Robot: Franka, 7 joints.
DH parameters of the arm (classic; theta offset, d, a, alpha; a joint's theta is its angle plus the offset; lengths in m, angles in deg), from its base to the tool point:
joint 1: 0 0.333 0 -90
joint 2: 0 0 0 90
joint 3: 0 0.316 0.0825 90
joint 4: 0 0 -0.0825 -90
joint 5: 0 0.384 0 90
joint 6: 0 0 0.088 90
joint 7: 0 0.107 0 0
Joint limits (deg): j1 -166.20..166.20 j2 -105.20..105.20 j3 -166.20..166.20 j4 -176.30..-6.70 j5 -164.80..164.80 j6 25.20..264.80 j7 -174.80..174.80
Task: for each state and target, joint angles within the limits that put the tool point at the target. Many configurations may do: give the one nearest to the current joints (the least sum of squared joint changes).
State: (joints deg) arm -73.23 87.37 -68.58 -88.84 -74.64 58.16 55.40
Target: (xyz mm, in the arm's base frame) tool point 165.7 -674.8 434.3
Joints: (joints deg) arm -37.14 81.58 -74.65 -64.45 -82.97 57.93 55.40
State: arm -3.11 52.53 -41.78 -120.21 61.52 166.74 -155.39
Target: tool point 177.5 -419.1 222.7
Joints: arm 8.35 38.25 -59.90 -144.34 69.52 180.81 -155.39
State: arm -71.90 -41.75 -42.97 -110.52 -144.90 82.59 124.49
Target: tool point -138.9 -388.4 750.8
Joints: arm -60.53 -36.34 -27.09 -127.43 -145.09 84.17 124.49
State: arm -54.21 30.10 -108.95 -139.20 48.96 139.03 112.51
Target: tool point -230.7 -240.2 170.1
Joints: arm -45.63 27.43 -78.76 -157.65 49.96 130.91 112.51
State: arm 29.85 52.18 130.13 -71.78 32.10 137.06 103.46
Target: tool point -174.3 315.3 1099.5
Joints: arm 56.41 26.14 122.08 -43.80 29.95 148.99 103.46
